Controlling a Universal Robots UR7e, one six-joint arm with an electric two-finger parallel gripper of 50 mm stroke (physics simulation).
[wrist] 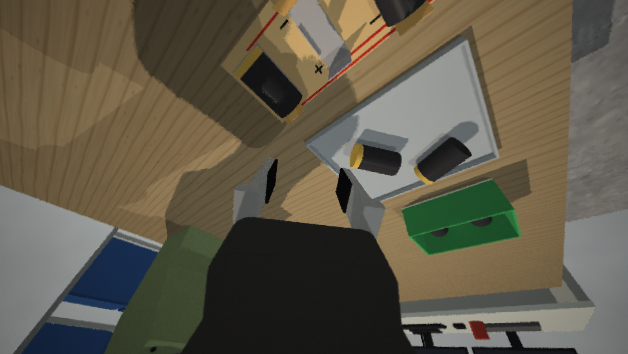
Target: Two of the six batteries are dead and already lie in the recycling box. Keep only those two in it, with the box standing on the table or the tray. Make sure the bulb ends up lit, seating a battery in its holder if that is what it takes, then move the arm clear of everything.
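Frame: origin at the arm's base, x back, y right, z up, level; centimetres.
Seen in the pictures: gripper, between the fingertips: (307, 176).
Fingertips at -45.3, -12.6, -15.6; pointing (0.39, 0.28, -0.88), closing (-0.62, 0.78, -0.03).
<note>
A point is followed by its place in that frame, as x, y, z.
My gripper (307, 176) {-45.3, -12.7, -15.6} is open and empty, above the wood between the holder board and the tray's near corner. The tan board (296, 56) {-47.4, -18.0, -27.1} at the top carries a black battery (271, 85) {-44.8, -18.2, -23.7} in its left bay and another black battery (398, 9) {-56.3, -15.6, -23.6} in the bay at the frame's top edge, partly cut off. The grey middle bay (320, 31) {-50.6, -18.0, -26.9} between them holds no battery. Two black batteries with gold ends (381, 159) {-47.8, -2.2, -24.9} (443, 159) {-53.9, 2.7, -24.9} lie on the pale tray (425, 90) {-55.7, -5.9, -27.7}. The green box (455, 207) {-51.9, 14.9, -24.9} stands on the table, with two dark battery ends (440, 232) {-47.4, 21.1, -24.4} (481, 222) {-54.1, 21.3, -24.3} showing inside. The bulb does not show.
The green box is right of the gripper, just beyond the tray's edge. An olive-green block-like shape (167, 290) {-2.8, -8.0, -12.8} is at the lower left, beside blue panels (112, 270). A pale ledge (500, 316) with dark items below it runs along the table's edge at the lower right.
</note>
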